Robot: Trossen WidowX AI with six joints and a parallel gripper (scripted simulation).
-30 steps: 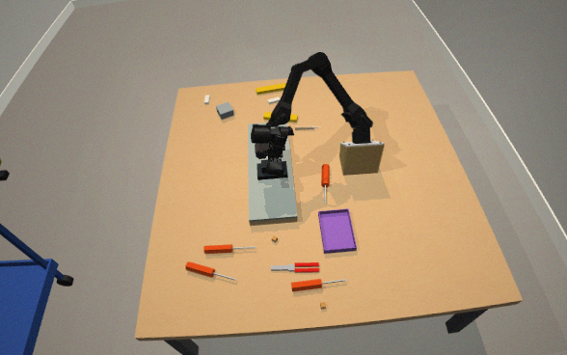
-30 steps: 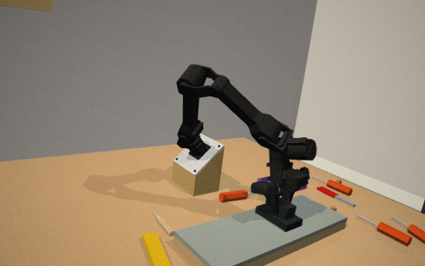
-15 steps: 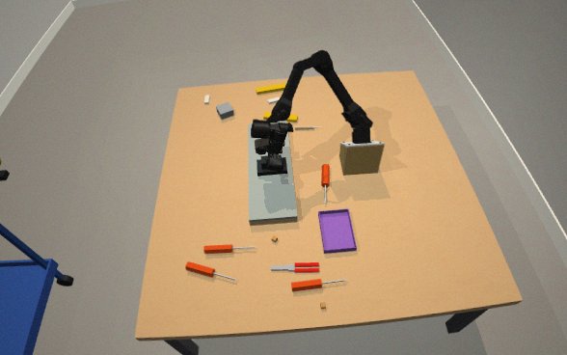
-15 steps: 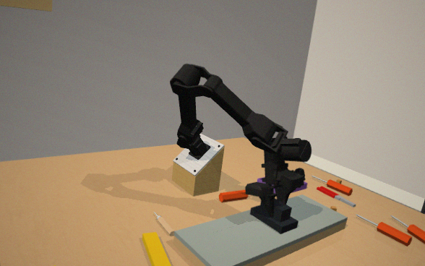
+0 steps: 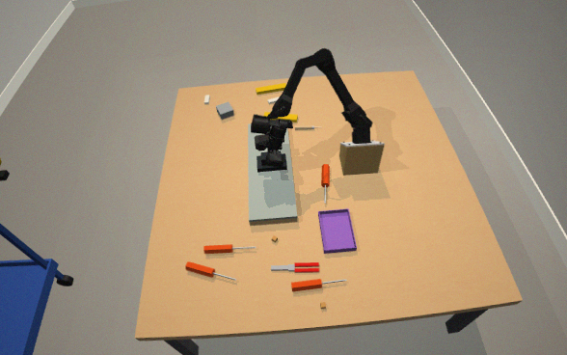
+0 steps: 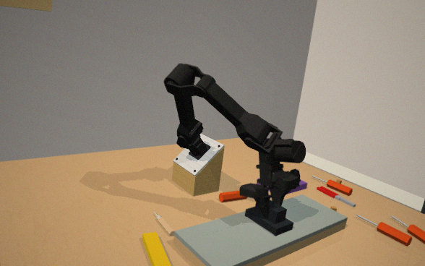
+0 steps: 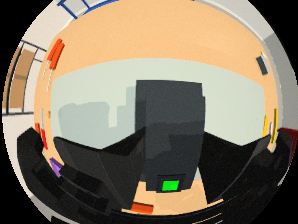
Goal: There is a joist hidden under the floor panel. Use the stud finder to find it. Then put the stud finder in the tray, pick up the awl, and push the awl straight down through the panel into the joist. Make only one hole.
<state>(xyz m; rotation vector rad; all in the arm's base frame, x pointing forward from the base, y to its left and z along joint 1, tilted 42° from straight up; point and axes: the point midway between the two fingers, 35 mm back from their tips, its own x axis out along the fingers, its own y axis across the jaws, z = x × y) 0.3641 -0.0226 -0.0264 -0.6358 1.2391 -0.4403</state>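
My gripper tip is now 31 cm to the right of the purple tray, 24 cm past it and 5 cm above it. From my gripper tip the other things lie so: awl: 24 cm to the right, 19 cm behind, 6 cm below; then stud finder: 2 cm behind, 2 cm above; then grey cube: 39 cm to the right, 21 cm ahead, 5 cm below.
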